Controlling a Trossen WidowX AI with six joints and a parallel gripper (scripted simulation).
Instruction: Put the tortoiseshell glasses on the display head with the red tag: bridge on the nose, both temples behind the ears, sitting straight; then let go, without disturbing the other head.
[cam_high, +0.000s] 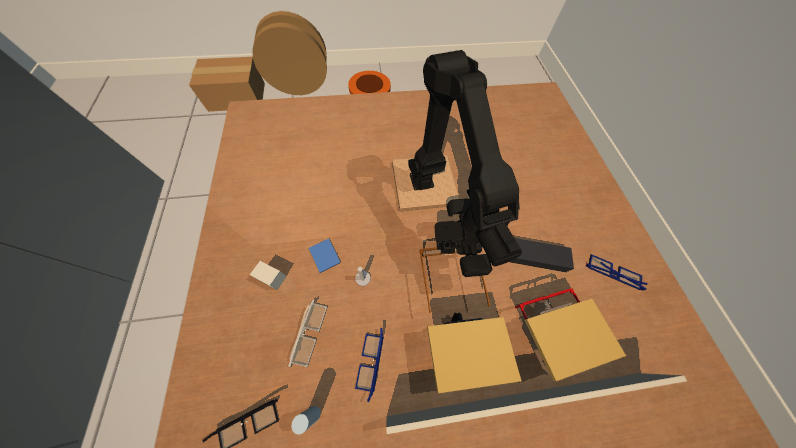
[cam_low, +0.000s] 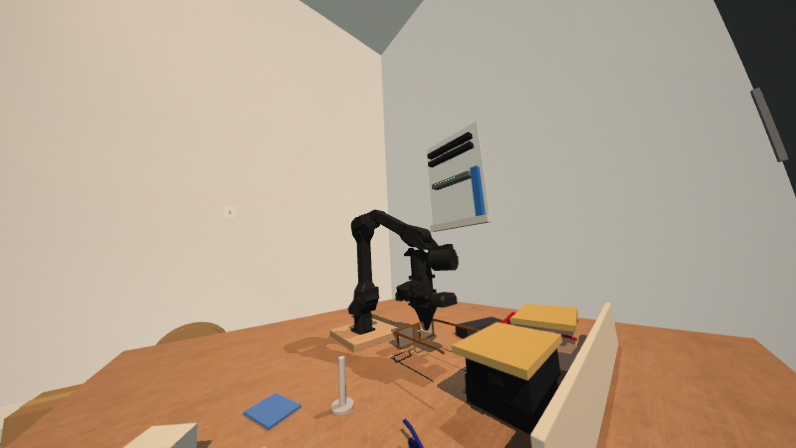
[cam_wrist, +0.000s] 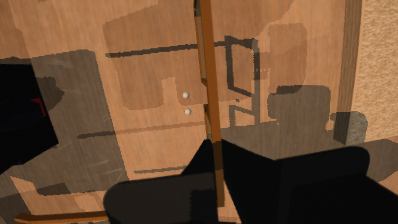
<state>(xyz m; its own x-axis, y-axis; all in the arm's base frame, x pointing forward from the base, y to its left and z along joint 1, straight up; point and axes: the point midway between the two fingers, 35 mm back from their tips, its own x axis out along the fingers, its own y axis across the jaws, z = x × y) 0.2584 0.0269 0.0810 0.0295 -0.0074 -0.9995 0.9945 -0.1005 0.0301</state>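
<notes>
Right now the display head is 210 mm ahead of my gripper tip, 60 mm to the right of it and 10 mm below it. Round my gripper tip: long panel: 340 mm ahead, 50 mm to the left, 10 mm below; then black box: 230 mm to the left, 50 mm below, 40 mm ahead; then peg stand: 260 mm to the right, 40 mm below, 10 mm ahead.
</notes>
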